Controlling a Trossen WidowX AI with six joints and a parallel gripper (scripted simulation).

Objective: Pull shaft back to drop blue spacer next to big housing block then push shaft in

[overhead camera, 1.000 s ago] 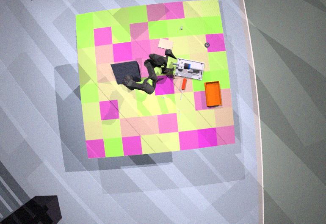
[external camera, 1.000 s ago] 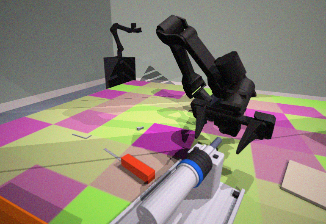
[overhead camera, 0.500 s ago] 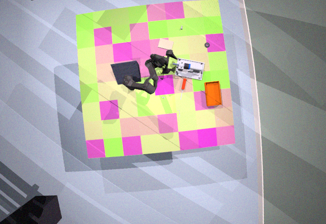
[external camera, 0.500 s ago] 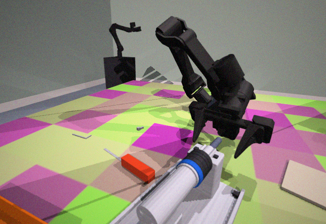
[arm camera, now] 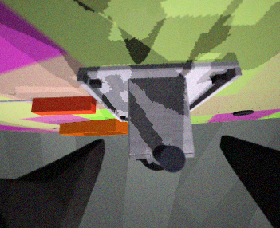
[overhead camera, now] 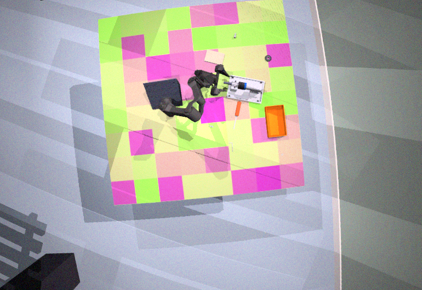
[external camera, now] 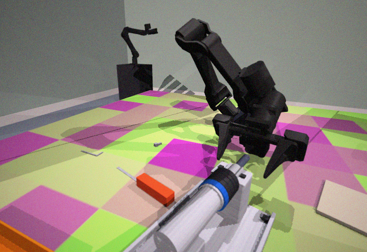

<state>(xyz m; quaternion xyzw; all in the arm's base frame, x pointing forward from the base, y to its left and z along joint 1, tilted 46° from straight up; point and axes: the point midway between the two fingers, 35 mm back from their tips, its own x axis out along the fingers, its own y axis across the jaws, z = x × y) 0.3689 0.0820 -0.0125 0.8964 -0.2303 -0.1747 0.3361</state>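
My gripper tip is 6 cm short of the grey-blue shaft, 2 cm to the left of it and 1 cm below it. From my gripper tip the other things lie so: small bolt: 13 cm behind, 25 cm to the right, 7 cm below; beige card: 6 cm behind, 20 cm to the left, 7 cm below; blue spacer: 10 cm ahead, 3 cm to the right, 1 cm above.
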